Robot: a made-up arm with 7 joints.
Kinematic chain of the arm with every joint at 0, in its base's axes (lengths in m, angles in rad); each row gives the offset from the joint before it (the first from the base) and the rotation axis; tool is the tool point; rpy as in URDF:
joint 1: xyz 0 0 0.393 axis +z
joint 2: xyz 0 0 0 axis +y
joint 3: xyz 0 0 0.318 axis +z
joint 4: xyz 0.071 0 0 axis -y
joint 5: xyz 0.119 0 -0.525 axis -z
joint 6: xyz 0 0 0 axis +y
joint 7: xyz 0.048 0 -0.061 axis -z
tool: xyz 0 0 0 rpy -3.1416 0 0
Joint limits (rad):
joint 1: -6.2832..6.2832
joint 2: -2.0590..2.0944
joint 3: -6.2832..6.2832
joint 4: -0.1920..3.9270
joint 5: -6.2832..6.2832
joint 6: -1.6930..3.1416
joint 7: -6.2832..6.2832
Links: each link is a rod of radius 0.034 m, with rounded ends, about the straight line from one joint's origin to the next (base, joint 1, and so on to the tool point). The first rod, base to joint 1, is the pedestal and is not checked.
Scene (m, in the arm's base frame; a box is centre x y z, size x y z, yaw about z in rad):
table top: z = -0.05
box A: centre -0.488 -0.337 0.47 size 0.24 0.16 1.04 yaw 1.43
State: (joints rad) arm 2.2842 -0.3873 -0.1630 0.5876 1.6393 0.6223 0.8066
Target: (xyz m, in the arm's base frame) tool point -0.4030 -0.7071 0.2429
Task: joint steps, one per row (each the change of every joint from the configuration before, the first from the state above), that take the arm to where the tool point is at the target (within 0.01 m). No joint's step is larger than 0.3 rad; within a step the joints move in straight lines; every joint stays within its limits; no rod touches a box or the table.
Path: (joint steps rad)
1: 0.1755 0.0231 0.2741 -0.1471 -0.0521 0.0863 0.2525
2: 0.1756 0.0231 0.2740 -0.1472 -0.0522 0.0862 0.2525
3: 0.1755 0.0231 0.2741 -0.1471 -0.0521 0.0863 0.2526
4: 0.1755 0.0231 0.2740 -0.1472 -0.0522 0.0862 0.2525
5: 0.1755 0.0231 0.2741 -0.1471 -0.0521 0.0863 0.2525
6: 0.0883 0.1709 -0.0983 0.2616 0.0386 -0.0502 -0.1804
7: 0.0882 0.1708 -0.0983 0.2616 0.0387 -0.0502 -0.1803
8: 0.0882 0.1709 -0.0983 0.2616 0.0387 -0.0502 -0.1804
9: 0.0882 0.1709 -0.0983 0.2616 0.0386 -0.0501 -0.1804
10: 0.0883 0.1708 -0.0983 0.2617 0.0387 -0.0502 -0.1804
11: 0.0882 0.1709 -0.0983 0.2616 0.0386 -0.0502 -0.1803
12: 0.0882 0.1708 -0.0982 0.2616 0.0387 -0.0502 -0.1804

